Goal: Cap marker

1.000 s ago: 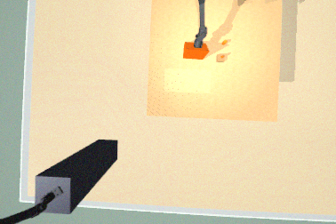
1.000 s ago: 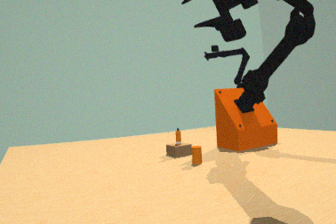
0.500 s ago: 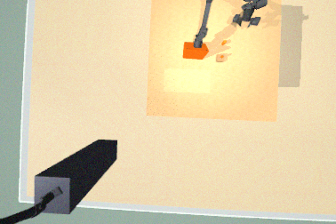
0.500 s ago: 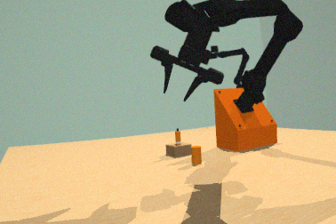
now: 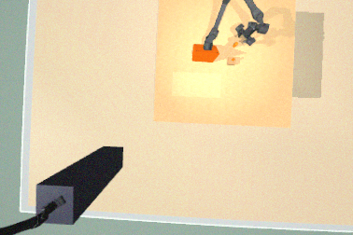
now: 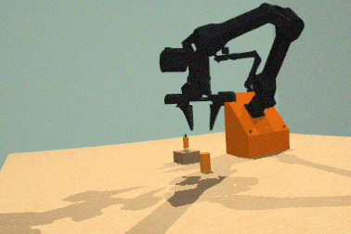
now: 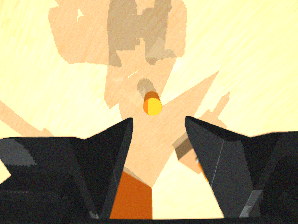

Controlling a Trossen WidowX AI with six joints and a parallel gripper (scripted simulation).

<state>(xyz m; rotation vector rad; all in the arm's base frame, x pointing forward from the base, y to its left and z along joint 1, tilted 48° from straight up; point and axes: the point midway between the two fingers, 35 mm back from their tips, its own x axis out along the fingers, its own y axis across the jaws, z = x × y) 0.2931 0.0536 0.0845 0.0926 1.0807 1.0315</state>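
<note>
Now: the orange cap 90 mm below my gripper tip and 10 mm behind it. The rest, counted from my gripper tip: tan holder block 150 mm to the right, 100 mm below, 40 mm behind.
</note>
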